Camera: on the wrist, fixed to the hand. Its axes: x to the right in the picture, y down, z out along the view.
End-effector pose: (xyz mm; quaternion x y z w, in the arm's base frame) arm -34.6 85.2 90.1 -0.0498 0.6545 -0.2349 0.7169
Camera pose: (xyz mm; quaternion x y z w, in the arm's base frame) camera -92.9 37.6 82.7 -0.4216 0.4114 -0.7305 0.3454
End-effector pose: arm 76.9 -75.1 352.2 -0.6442 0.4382 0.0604 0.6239
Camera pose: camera 105.2 -135.1 388.4 -0.7032 -0.1291 -0.4389 0.5442
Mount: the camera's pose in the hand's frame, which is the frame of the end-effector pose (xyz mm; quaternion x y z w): 24.0 -55.1 -45.9 0.0964 0.0062 -0.6980 0.7095
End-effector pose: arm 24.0 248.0 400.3 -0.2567 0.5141 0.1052 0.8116
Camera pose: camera 22.9 175.1 380.4 -0.4634 0.2008 -0.5430 0.6709
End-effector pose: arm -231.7 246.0 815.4 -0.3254 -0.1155 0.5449 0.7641
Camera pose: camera -156.5 240.0 810.5 -0.0800 -0.2518 -0.1376 0.9546
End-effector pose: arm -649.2 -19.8 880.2 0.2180 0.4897 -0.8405 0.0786
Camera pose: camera -676.4 49.5 893.5 0.1744 -0.4191 0.6971 0.5550
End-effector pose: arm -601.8 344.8 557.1 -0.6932 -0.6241 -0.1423 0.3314
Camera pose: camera -640.4 334.1 621.2 -0.0234 -0.9383 -0.2764 0.2065
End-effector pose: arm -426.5 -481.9 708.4 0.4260 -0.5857 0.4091 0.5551
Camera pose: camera -360.6 -455.9 735.0 0.7621 -0.0753 -0.0381 0.6420
